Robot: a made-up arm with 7 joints. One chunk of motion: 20 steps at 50 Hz.
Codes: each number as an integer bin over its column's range. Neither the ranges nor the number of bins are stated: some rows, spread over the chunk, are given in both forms.
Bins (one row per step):
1: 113 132 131 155 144 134 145
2: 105 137 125 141 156 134 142
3: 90 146 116 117 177 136 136
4: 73 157 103 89 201 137 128
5: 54 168 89 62 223 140 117
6: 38 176 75 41 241 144 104
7: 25 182 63 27 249 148 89
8: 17 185 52 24 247 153 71
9: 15 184 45 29 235 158 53
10: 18 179 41 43 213 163 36
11: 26 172 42 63 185 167 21
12: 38 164 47 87 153 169 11
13: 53 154 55 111 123 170 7
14: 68 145 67 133 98 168 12
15: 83 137 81 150 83 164 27
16: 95 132 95 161 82 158 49
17: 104 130 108 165 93 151 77
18: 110 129 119 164 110 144 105
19: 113 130 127 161 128 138 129
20: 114 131 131 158 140 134 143
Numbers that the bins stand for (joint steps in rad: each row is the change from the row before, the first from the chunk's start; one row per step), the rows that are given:
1: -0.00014 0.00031 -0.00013 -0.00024 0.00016 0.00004 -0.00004
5: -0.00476 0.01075 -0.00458 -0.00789 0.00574 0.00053 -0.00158
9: -0.00782 0.01540 -0.00924 -0.01061 0.00659 0.00201 -0.00509
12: -0.00602 0.00959 -0.00902 -0.00584 0.00080 0.00292 -0.00740
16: -0.00155 0.00031 -0.00394 0.00026 -0.00421 0.00201 -0.00531
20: -0.00006 0.00002 -0.00013 0.00001 -0.00012 0.00004 -0.00015
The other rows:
2: -0.00076 0.00176 -0.00076 -0.00139 0.00101 0.00004 -0.00020
3: -0.00194 0.00437 -0.00172 -0.00336 0.00249 0.00020 -0.00053
4: -0.00327 0.00756 -0.00309 -0.00567 0.00419 0.00028 -0.00097
6: -0.00602 0.01307 -0.00606 -0.00962 0.00701 0.00086 -0.00229
7: -0.00704 0.01482 -0.00733 -0.01078 0.00758 0.00119 -0.00311
8: -0.00767 0.01569 -0.00849 -0.01102 0.00744 0.00160 -0.00410
10: -0.00759 0.01395 -0.00966 -0.00946 0.00504 0.00242 -0.00602
11: -0.00696 0.01191 -0.00955 -0.00781 0.00306 0.00275 -0.00685
13: -0.00484 0.00669 -0.00818 -0.00386 -0.00132 0.00300 -0.00762
14: -0.00367 0.00408 -0.00691 -0.00205 -0.00308 0.00284 -0.00734
15: -0.00249 0.00176 -0.00542 -0.00065 -0.00414 0.00251 -0.00652
17: -0.00084 -0.00027 -0.00256 0.00059 -0.00344 0.00144 -0.00377
18: -0.00037 -0.00056 -0.00140 0.00051 -0.00224 0.00086 -0.00224
19: -0.00014 -0.00027 -0.00055 0.00026 -0.00096 0.00036 -0.00092

